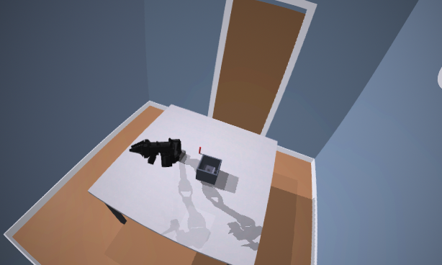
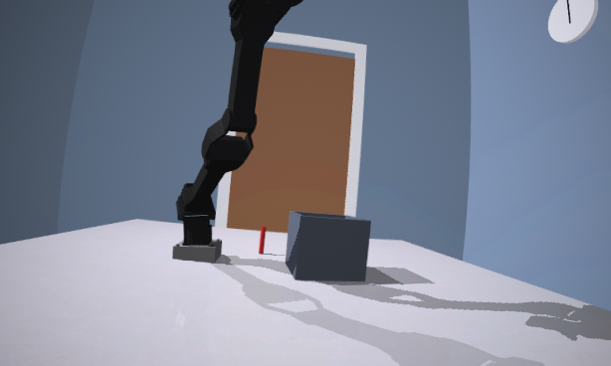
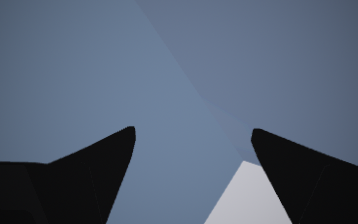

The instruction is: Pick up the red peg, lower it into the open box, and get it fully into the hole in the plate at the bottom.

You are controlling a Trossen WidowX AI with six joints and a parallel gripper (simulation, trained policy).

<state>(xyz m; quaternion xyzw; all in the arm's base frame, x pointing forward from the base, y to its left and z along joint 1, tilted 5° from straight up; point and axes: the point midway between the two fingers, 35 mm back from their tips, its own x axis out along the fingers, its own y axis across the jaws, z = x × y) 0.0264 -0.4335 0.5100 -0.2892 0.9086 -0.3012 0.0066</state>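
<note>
My gripper tip is now 560 mm to the right of the red peg, 500 mm above it and 220 mm short of it. Round my gripper tip: light plate (500 mm below, 380 mm to the left, 360 mm ahead).
</note>
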